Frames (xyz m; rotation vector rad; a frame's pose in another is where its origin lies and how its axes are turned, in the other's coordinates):
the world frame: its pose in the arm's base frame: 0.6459 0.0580 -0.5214 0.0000 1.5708 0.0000
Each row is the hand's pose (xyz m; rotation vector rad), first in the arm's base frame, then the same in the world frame.
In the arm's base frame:
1: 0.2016 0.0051 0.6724 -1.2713 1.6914 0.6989
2: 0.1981 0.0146 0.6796 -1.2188 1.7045 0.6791
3: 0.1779 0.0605 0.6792 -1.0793 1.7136 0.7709
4: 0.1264 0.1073 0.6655 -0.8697 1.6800 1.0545
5: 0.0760 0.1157 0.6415 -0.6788 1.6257 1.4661
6: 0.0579 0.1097 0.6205 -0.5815 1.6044 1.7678
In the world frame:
1: -1.1938 -0.0529 -0.4443 -1.2065 0.3654 -0.3505
2: -1.2010 -0.0434 -0.4478 -1.1621 0.3595 -0.3305
3: -1.2006 0.0025 -0.4680 -1.1338 0.3464 -0.1890
4: -1.1869 0.0493 -0.5195 -1.1834 0.3263 0.1136
5: -1.1629 0.0577 -0.5699 -1.3184 0.3620 0.4839
6: -1.1419 0.0517 -0.5880 -1.4342 0.4450 0.7242

